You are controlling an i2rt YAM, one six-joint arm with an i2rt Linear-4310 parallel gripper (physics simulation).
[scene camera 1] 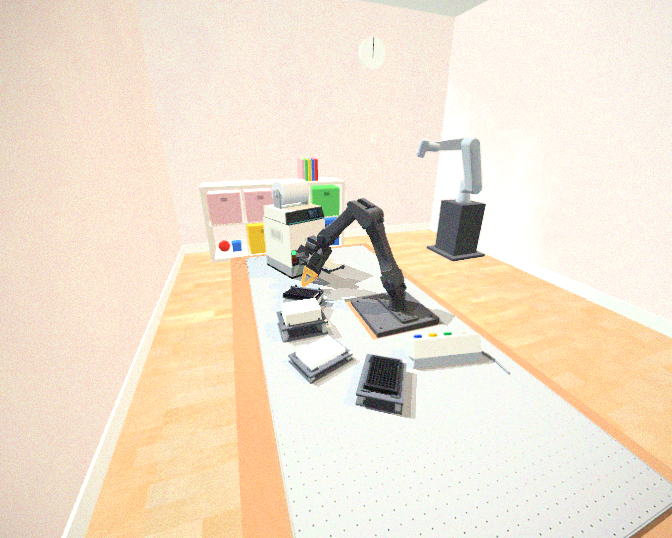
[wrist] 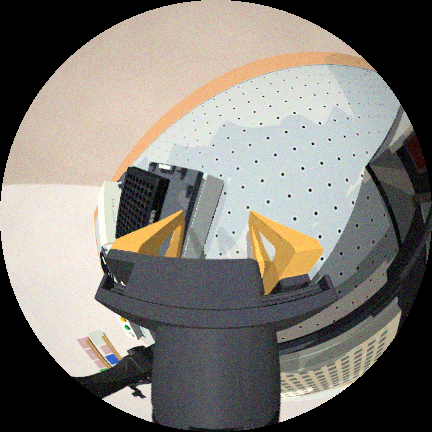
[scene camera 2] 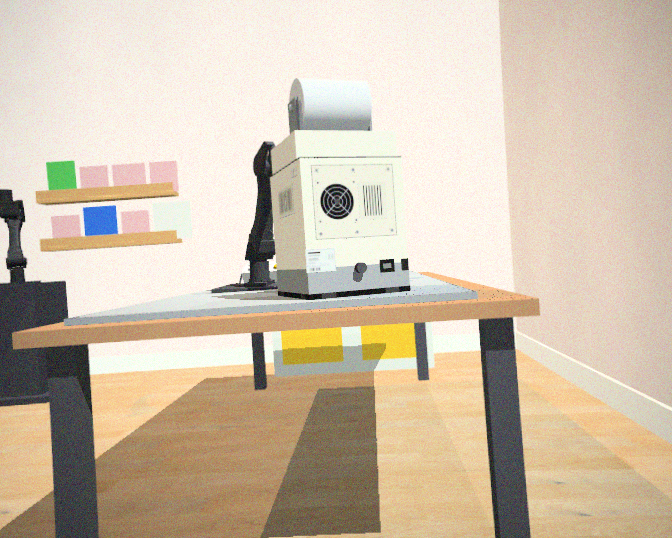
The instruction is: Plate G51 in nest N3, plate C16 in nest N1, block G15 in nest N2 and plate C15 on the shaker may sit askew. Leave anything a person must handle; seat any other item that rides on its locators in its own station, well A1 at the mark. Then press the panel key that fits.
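My gripper (scene camera 1: pixel 306 281) (wrist: pixel 216 215) is partly open and empty, above and beside a black well plate (scene camera 1: pixel 301 292) (wrist: pixel 139 202). That plate sits askew on a dark station (wrist: pixel 183 176). A white block (scene camera 1: pixel 301 311) sits on a raised dark nest (scene camera 1: pixel 303 330). A low white plate (scene camera 1: pixel 321 354) lies on another dark nest (scene camera 1: pixel 312 377). A black gridded block (scene camera 1: pixel 385 373) sits on the nearest nest (scene camera 1: pixel 380 401). A pale well plate (wrist: pixel 345 361) shows at the lower right of the wrist view. Labels and the A1 marks are unreadable. The machine hides the gripper in scene camera 2.
The key panel (scene camera 1: pixel 446 348) has blue, yellow and green keys, with a pen-like rod (scene camera 1: pixel 496 362) beside it. A tall cream machine (scene camera 1: pixel 288 240) (scene camera 2: pixel 347 212) carrying a white roll (scene camera 1: pixel 292 193) (scene camera 2: pixel 336 105) stands close behind the gripper. The arm's base plate (scene camera 1: pixel 376 322) lies right of the nests.
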